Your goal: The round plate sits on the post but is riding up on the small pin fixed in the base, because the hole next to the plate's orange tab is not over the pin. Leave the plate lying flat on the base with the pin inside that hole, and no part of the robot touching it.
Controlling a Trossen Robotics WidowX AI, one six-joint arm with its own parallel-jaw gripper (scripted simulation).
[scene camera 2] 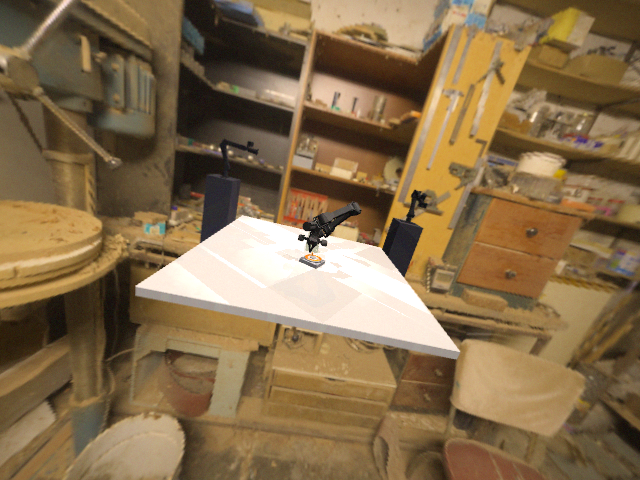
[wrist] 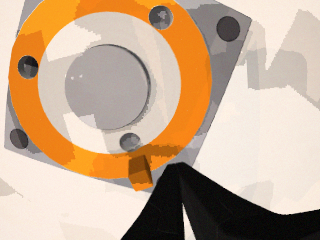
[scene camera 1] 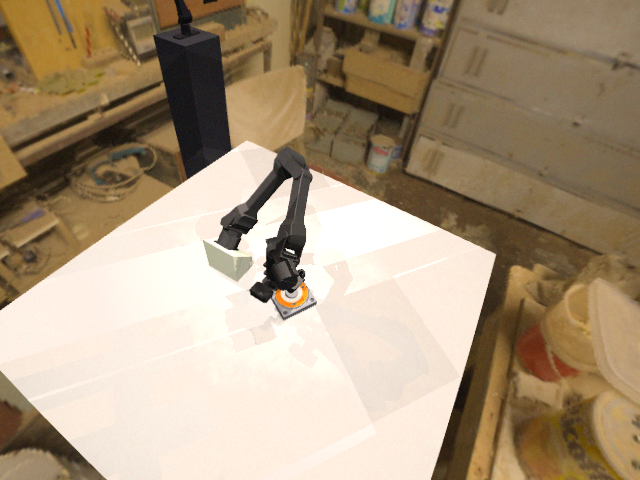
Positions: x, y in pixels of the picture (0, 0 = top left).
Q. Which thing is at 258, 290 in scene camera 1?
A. My gripper.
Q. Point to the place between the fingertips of my gripper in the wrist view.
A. At 176, 170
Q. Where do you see a square grey base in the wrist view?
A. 107, 87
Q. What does my gripper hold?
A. Nothing.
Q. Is my gripper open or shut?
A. Shut.
